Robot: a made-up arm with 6 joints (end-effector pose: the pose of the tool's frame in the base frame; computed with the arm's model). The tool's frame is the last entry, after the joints.
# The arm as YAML. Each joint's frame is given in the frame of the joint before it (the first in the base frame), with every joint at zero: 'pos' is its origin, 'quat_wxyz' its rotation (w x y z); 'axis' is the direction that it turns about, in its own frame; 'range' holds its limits. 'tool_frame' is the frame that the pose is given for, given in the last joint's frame.
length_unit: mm
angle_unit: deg
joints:
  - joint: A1
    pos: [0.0, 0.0, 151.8]
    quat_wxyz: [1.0, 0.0, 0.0, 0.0]
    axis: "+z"
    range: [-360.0, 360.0]
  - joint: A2
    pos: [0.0, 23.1, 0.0]
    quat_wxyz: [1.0, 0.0, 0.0, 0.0]
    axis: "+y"
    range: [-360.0, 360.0]
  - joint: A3
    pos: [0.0, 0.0, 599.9]
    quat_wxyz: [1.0, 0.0, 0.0, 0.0]
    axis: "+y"
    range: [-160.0, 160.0]
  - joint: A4
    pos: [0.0, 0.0, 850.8]
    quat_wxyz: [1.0, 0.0, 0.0, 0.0]
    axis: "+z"
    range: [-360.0, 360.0]
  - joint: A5
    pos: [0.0, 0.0, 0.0]
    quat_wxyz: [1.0, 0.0, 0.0, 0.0]
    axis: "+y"
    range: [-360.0, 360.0]
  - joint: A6
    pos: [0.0, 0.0, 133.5]
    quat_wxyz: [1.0, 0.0, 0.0, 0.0]
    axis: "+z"
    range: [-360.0, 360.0]
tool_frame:
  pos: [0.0, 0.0, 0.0]
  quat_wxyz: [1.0, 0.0, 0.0, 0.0]
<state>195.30 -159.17 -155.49 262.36 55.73 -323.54</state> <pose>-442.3 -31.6 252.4 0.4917 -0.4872 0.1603 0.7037</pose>
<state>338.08 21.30 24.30 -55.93 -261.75 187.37</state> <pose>769.2 -402.6 1239.7 0.4516 0.7598 -0.4135 0.2186</pose>
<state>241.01 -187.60 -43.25 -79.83 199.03 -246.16</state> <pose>-255.5 -597.1 -894.3 0.7605 -0.0248 0.4227 0.4923</pose>
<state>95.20 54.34 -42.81 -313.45 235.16 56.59</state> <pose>4.7 571.2 1275.5 0.0194 -0.5999 0.6030 -0.5255</pose>
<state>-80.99 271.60 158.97 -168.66 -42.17 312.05</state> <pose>91.2 -314.8 401.6 0.4560 0.7875 -0.2588 0.3240</pose>
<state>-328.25 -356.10 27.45 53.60 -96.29 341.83</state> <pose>391.5 143.8 1505.4 0.7242 0.5690 -0.2637 0.2866</pose>
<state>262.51 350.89 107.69 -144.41 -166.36 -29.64</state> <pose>-39.0 -614.4 611.2 0.6886 -0.6779 0.2506 0.0590</pose>
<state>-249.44 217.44 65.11 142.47 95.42 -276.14</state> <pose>326.0 -1165.5 -245.3 0.0983 0.9311 0.1693 -0.3078</pose>
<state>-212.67 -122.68 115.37 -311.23 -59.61 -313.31</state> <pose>621.1 -322.8 729.1 0.4606 -0.5027 0.1806 -0.7089</pose>
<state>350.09 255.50 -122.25 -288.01 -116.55 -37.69</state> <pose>4.9 -92.7 -513.6 0.5967 0.4397 0.2298 -0.6307</pose>
